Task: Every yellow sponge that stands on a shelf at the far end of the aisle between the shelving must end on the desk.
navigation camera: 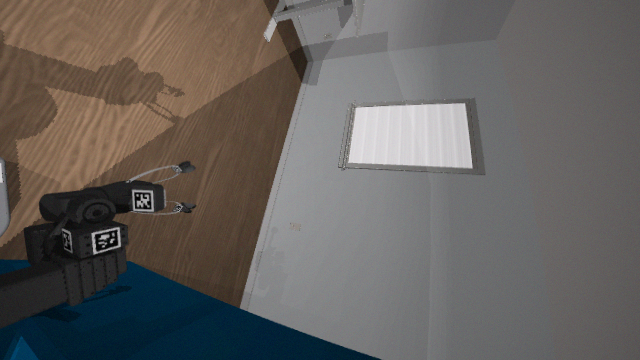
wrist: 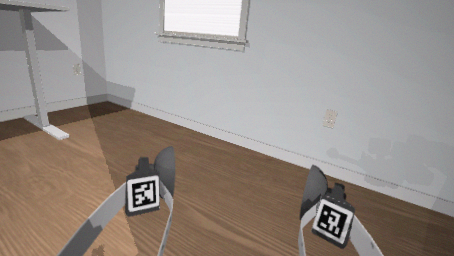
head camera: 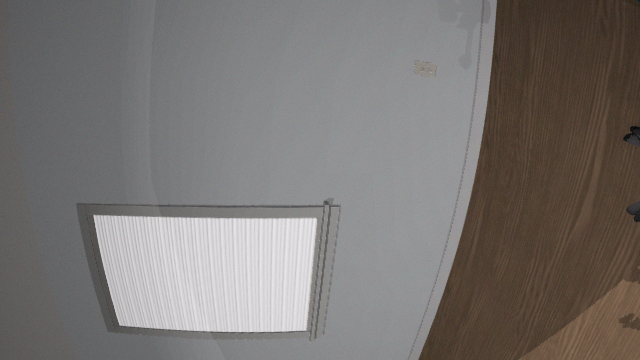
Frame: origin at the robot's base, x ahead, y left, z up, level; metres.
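Where they show: gripper, between the fingertips: (navigation camera: 193, 186) (head camera: 629, 174).
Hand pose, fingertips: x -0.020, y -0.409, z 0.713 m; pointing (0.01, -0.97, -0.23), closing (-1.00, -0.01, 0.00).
After its pixels a point has its place.
My gripper (head camera: 634, 174) {x -0.020, y -0.409, z 0.713 m} (navigation camera: 188, 187) {x -0.020, y -0.409, z 0.713 m} (wrist: 238, 174) {x -0.020, y -0.409, z 0.713 m} is open and empty, with its fingers wide apart above the wood floor, beside the blue shelving (navigation camera: 200, 330) {x -0.409, y -0.347, z 0.804 m} in the navigation view. Part of a desk with a pale metal leg (wrist: 34, 75) shows at the upper left of the wrist view. The upper edge of the navigation view also shows part of its frame (navigation camera: 270, 30). The desk's top surface is mostly out of view. No yellow sponge shows in the head, navigation or wrist view.
The grey wall (head camera: 280, 125) {x -0.304, y -1.866, z 1.053 m} (navigation camera: 360, 240) {x -0.616, y -1.722, z 1.074 m} (wrist: 280, 75) carries a window (head camera: 210, 272) {x 0.385, y -2.178, z 1.384 m} (navigation camera: 412, 135) {x 0.414, y -2.192, z 1.494 m} (wrist: 202, 17) and a wall outlet (head camera: 425, 68) {x -0.591, y -1.729, z 0.401 m} (navigation camera: 295, 226) {x -0.589, y -1.730, z 0.403 m} (wrist: 330, 118). Wood floor (head camera: 540, 150) {x -0.182, y -1.358, z 0.000 m} (navigation camera: 220, 150) {x 0.141, y -1.151, z 0.000 m} (wrist: 230, 220) lies between the shelving and the wall.
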